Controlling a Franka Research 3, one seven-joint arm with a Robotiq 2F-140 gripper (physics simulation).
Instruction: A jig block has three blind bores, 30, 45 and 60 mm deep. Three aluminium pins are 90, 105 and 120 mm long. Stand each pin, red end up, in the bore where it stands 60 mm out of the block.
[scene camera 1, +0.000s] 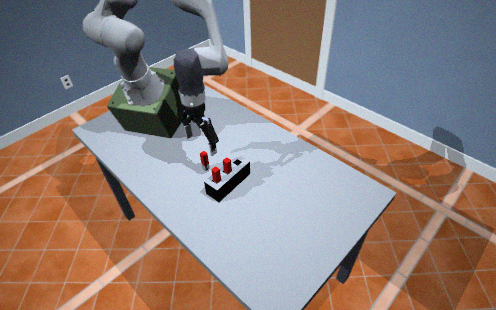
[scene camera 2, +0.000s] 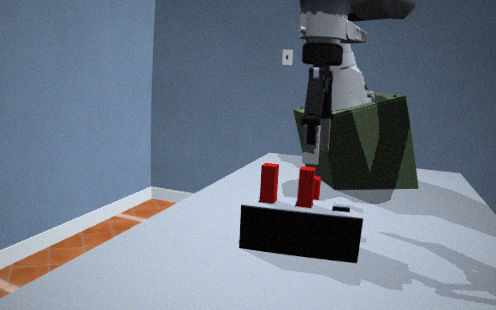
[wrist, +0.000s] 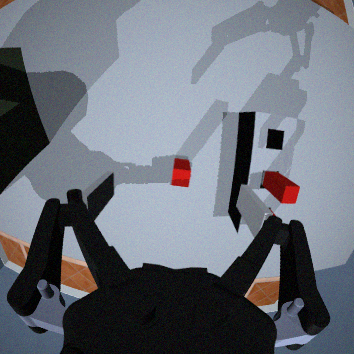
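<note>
The black-sided jig block (scene camera 1: 235, 181) (scene camera 2: 300, 232) (wrist: 243, 160) stands on the table. One red-ended pin (scene camera 1: 216, 174) (scene camera 2: 269, 183) stands in an end bore; in the wrist view the right finger hides most of it. A second pin (scene camera 1: 227, 165) (scene camera 2: 306, 187) (wrist: 281, 187) stands in the middle bore. These two look about equally high above the block. The bore (scene camera 1: 237, 162) (scene camera 2: 341, 209) (wrist: 275, 139) at the other end is empty. A third pin (scene camera 1: 204, 160) (scene camera 2: 317, 188) (wrist: 181, 172) stands red end up on the table, on the robot's side of the block. My gripper (scene camera 1: 201, 140) (scene camera 2: 317, 154) is open and empty, above and robot-side of this pin.
The green robot base (scene camera 1: 145, 117) (scene camera 2: 390, 150) (wrist: 20, 120) stands at the table's (scene camera 1: 300, 215) (scene camera 2: 150, 270) far end. In the wrist view the right finger overlaps the near end of the block. Arm shadows fall across the table around the block.
</note>
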